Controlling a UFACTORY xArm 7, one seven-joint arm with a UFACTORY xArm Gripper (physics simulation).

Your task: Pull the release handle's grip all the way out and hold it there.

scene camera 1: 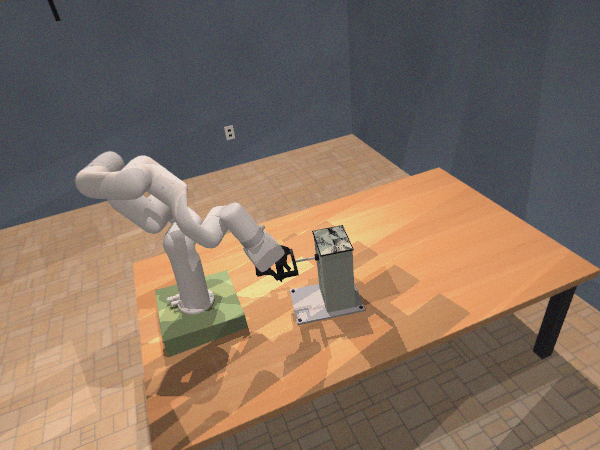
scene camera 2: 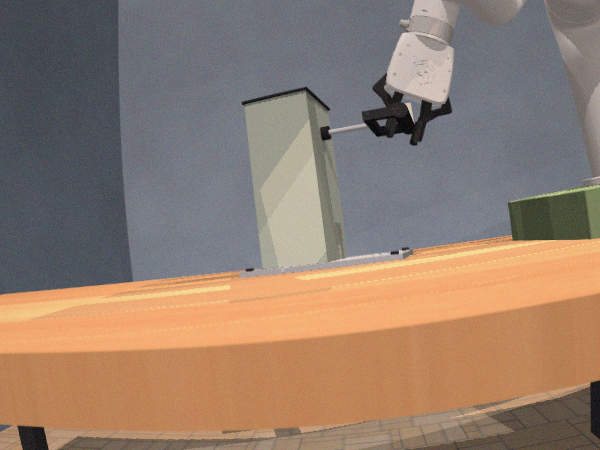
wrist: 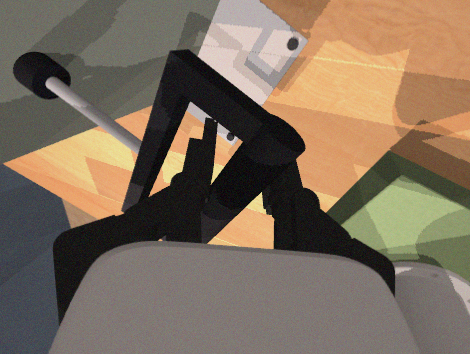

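The release handle is a black rectangular loop; its grip [wrist: 242,172] is the thick round bar on the side away from the housing. A thin pale rod [scene camera 1: 306,259] [scene camera 2: 347,129] [wrist: 95,112] joins the loop to a black collar [scene camera 1: 317,257] [scene camera 2: 325,133] [wrist: 42,75] on the tall grey-green housing [scene camera 1: 337,282] [scene camera 2: 287,190]. A clear length of rod shows between collar and loop. My gripper [scene camera 1: 284,270] [scene camera 2: 403,131] [wrist: 240,142] is shut on the grip, one finger inside the loop and one outside. The lower end of the grip is hidden behind the gripper body.
The housing stands on a light metal base plate [scene camera 1: 307,302] [scene camera 2: 370,258] [wrist: 230,37] with dark bolts, on the wooden table [scene camera 1: 475,225] [scene camera 2: 300,385]. The arm's green base block [scene camera 1: 205,334] [scene camera 2: 550,220] [wrist: 395,200] is at the table's other end, near the arm's side.
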